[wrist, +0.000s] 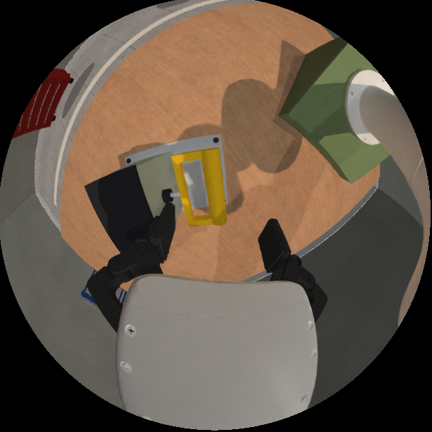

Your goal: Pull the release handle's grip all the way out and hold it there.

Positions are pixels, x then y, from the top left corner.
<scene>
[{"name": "my gripper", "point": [221, 222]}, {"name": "yellow release handle grip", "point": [210, 158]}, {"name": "light grey base plate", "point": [208, 141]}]
</scene>
